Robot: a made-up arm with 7 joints.
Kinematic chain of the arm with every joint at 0, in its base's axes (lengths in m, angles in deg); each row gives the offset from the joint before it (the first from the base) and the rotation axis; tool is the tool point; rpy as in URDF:
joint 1: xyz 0 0 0.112 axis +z
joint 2: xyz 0 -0.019 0.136 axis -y
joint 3: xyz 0 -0.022 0.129 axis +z
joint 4: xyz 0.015 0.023 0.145 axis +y
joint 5: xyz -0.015 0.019 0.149 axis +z
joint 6: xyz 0 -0.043 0.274 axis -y
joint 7: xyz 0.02 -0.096 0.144 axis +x
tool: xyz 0 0 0 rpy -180 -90 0
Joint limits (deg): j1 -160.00..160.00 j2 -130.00..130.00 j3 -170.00..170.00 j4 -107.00..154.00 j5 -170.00..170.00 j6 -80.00..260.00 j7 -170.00..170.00
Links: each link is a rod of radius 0.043 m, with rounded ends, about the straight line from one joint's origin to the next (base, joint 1, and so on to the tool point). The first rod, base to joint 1, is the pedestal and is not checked.
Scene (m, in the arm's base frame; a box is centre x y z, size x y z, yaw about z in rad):
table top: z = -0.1
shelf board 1: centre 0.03 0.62 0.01 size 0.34 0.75 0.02 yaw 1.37
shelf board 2: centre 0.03 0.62 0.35 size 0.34 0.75 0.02 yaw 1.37
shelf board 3: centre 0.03 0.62 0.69 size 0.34 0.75 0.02 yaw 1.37
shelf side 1: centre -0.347 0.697 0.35 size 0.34 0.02 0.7 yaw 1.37
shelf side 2: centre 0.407 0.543 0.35 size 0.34 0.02 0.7 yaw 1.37
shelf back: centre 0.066 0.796 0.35 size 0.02 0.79 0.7 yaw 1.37
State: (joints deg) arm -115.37 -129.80 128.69 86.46 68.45 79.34 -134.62
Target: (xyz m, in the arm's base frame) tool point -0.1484 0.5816 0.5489
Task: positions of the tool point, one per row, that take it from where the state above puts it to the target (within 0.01 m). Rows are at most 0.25 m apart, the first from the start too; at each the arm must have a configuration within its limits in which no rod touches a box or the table.
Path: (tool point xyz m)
1: 0.3027 -0.4026 0.3893
2: 0.3388 -0.2854 0.5213
3: 0.3347 -0.1240 0.6240
4: 0.2742 0.0552 0.6832
5: 0.1551 0.2187 0.6900
6: -0.0088 0.3339 0.6432
7: -0.1900 0.3772 0.5489
8: -0.1836 0.4438 0.5607
9: -0.1702 0.5127 0.5610
10: -0.1484 0.5816 0.5489

